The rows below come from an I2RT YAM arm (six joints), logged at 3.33 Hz.
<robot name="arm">
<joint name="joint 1" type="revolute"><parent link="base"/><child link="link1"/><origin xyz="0 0 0.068"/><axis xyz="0 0 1"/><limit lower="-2.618" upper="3.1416"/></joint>
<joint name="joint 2" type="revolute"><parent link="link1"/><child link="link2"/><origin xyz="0.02 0.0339 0.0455"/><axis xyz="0 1 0"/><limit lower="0" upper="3.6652"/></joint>
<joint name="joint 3" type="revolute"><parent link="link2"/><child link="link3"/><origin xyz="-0.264 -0.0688 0"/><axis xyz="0 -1 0"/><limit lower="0" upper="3.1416"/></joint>
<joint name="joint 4" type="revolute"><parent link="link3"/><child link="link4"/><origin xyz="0.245 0.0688 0.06"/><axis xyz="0 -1 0"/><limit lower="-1.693" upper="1.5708"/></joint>
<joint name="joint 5" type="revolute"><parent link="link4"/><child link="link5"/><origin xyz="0.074 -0.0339 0.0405"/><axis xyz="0 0 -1"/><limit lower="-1.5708" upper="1.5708"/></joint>
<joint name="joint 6" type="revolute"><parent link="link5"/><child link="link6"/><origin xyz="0.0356 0 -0.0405"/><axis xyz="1 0 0"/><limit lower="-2.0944" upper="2.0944"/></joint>
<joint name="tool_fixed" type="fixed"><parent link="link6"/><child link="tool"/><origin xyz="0 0 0" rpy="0 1.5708 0"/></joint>
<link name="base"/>
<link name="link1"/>
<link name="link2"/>
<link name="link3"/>
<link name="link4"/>
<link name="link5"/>
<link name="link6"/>
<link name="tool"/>
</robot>
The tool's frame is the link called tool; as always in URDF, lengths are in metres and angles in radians.
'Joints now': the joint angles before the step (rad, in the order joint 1, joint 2, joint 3, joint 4, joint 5, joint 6). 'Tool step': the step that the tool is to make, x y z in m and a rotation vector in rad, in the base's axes. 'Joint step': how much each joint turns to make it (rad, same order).
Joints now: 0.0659 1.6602 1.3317 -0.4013 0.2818 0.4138
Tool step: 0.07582 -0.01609 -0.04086 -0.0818 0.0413 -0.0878
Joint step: -0.0400 0.3184 0.2461 0.0361 0.0893 -0.0274
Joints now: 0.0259 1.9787 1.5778 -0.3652 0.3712 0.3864
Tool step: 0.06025 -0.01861 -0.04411 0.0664 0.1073 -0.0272
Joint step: -0.0434 0.3075 0.3401 -0.1516 -0.0600 0.0355
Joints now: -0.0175 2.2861 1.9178 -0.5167 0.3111 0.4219
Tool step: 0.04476 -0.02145 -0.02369 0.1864 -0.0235 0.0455
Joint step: -0.0499 0.2413 0.3377 -0.0904 -0.2051 0.0464
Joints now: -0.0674 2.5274 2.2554 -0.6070 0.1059 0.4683
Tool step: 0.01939 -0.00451 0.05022 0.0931 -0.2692 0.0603
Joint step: -0.0136 0.0073 0.1307 0.1373 -0.1305 0.0323
